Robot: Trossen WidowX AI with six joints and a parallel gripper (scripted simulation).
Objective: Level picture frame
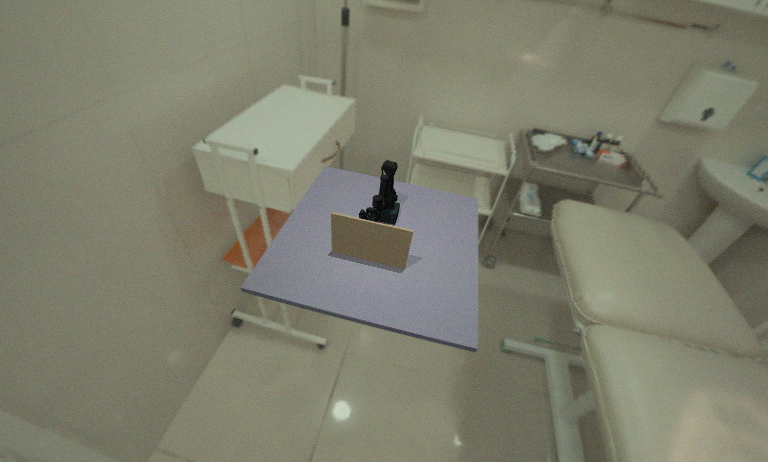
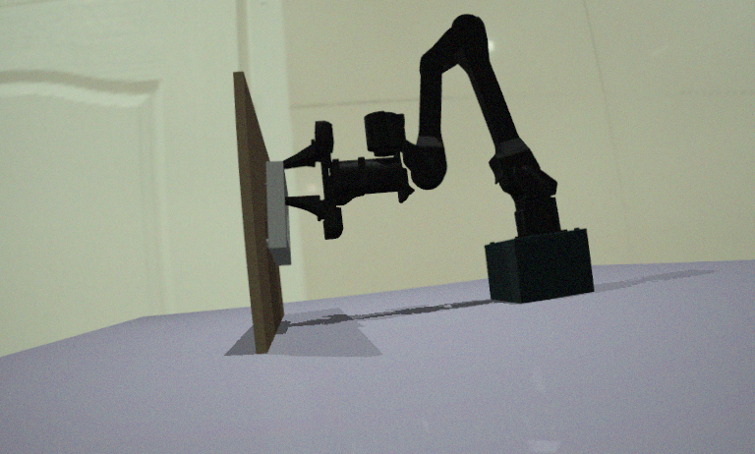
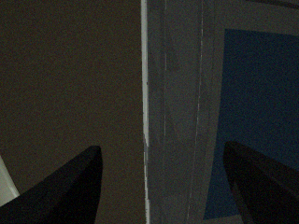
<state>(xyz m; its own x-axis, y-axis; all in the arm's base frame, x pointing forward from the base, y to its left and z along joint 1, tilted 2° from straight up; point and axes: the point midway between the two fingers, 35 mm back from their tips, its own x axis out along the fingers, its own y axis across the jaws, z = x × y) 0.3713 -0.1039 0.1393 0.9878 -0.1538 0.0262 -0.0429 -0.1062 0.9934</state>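
The picture frame lies 10 mm ahead of my gripper tip, 10 mm to the left of it and 60 mm below it. Round my gripper tip: wall board (20 mm ahead, 10 mm to the left, 70 mm below).
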